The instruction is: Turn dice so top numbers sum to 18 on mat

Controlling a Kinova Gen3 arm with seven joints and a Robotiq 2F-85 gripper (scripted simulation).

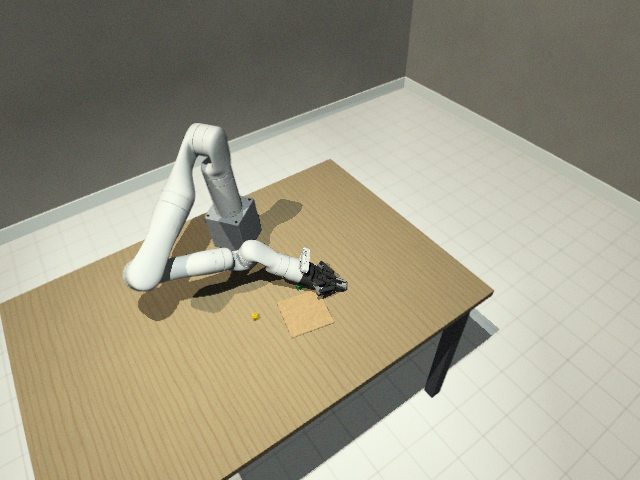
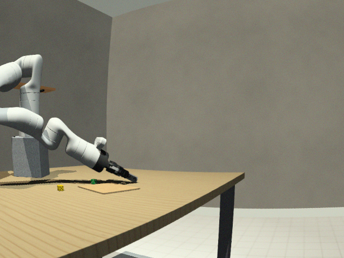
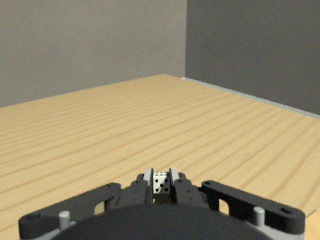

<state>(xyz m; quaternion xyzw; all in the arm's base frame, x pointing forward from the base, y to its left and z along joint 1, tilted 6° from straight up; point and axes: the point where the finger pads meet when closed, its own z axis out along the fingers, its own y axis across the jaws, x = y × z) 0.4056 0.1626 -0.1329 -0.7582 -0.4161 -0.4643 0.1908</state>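
Right now the white die is 10 mm to the left of my hand, 10 mm below it and 10 mm ahead of it. Round my hand: yellow die: 280 mm to the right, 60 mm behind, 10 mm below; then tan mat: 150 mm to the right, 20 mm below, 10 mm ahead; then green die: 110 mm to the right, 80 mm behind, 10 mm below.
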